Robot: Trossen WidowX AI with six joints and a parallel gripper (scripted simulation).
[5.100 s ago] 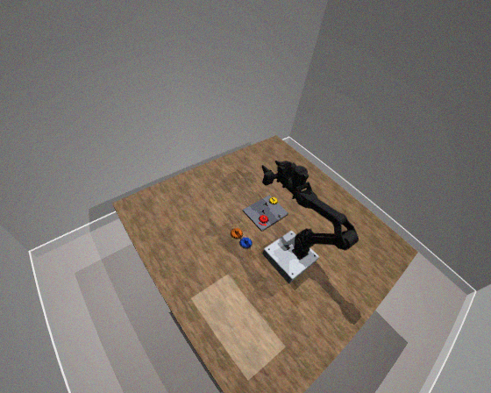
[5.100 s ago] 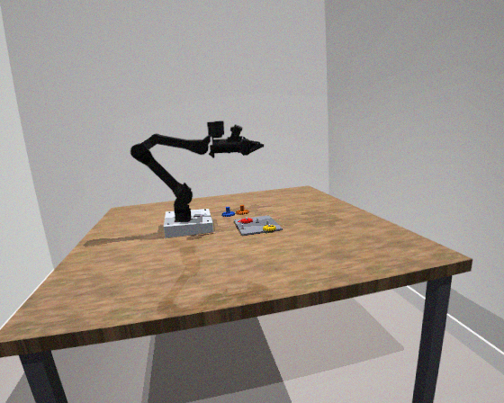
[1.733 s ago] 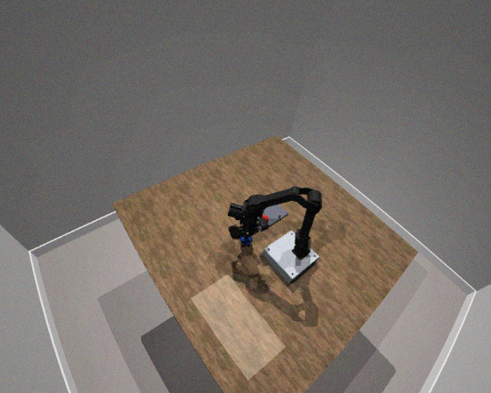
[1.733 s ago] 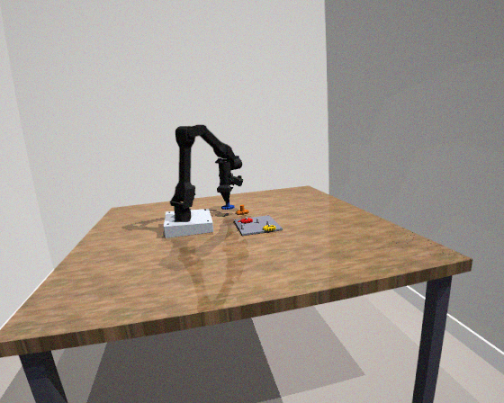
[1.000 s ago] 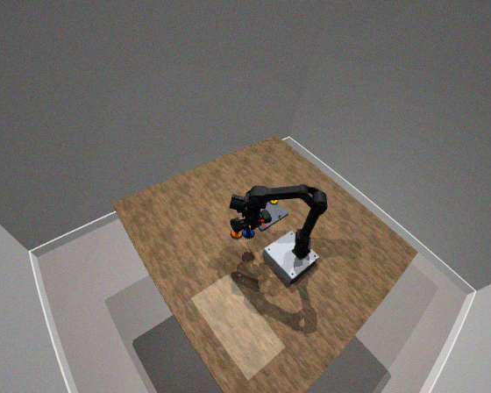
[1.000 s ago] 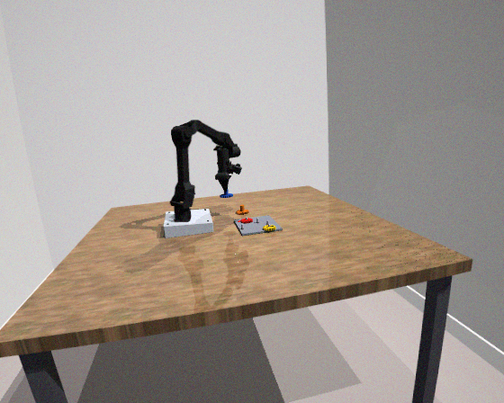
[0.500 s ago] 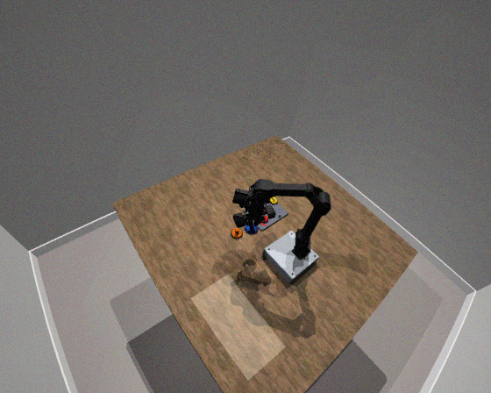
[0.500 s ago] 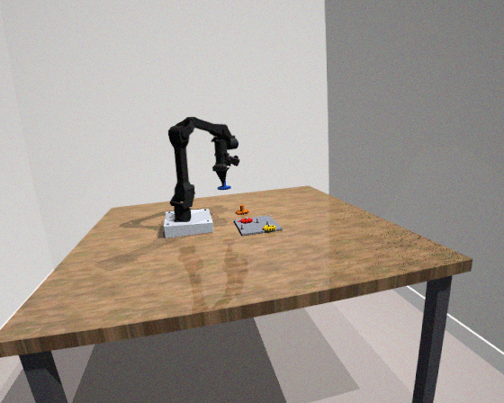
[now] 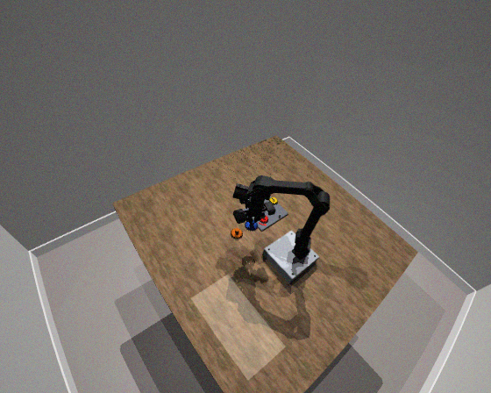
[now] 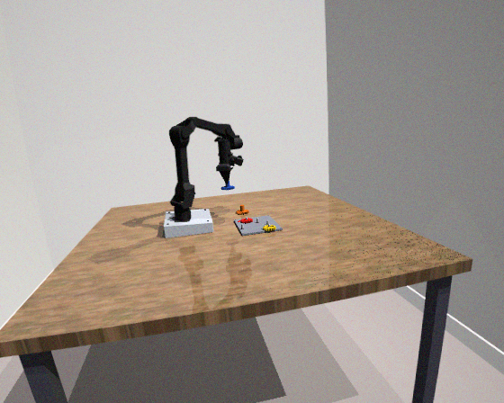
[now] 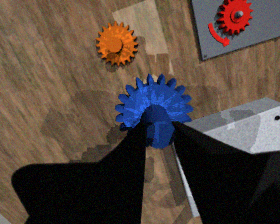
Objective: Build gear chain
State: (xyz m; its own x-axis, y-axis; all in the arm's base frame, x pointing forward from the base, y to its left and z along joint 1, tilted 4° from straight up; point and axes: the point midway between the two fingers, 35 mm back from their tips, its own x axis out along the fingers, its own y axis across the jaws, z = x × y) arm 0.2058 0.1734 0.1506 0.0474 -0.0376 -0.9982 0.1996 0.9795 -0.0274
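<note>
Right now the red gear is 150 mm to the right of my gripper tip, 150 mm below it and 70 mm ahead of it. The rest, counted from my gripper tip: red arrow (160 mm below, 130 mm to the right, 40 mm ahead); then orange gear (150 mm below, 70 mm ahead, 30 mm to the left); then blue gear (10 mm below).
</note>
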